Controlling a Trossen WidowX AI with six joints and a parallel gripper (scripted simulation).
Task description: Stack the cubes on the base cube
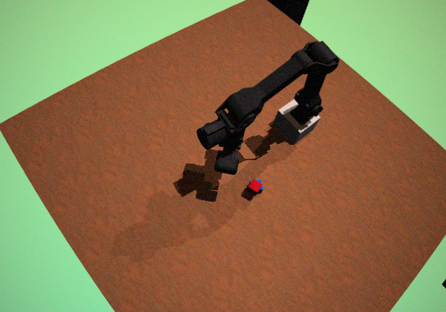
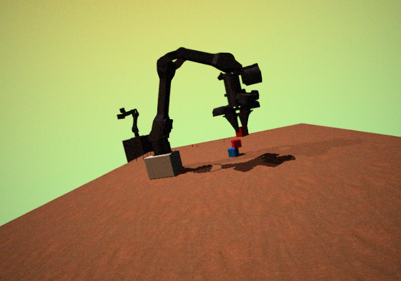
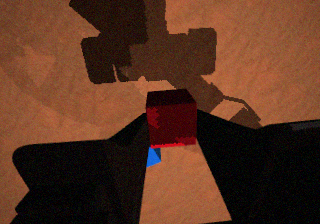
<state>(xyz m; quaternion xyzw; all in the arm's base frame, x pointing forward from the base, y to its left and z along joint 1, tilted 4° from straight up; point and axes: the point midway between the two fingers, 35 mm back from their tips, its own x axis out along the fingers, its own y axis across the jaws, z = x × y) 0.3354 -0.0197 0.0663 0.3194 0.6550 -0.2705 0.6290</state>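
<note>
My gripper tip is now 5 cm past the blue cube, 11 cm to the right of it and 10 cm above it.
</note>
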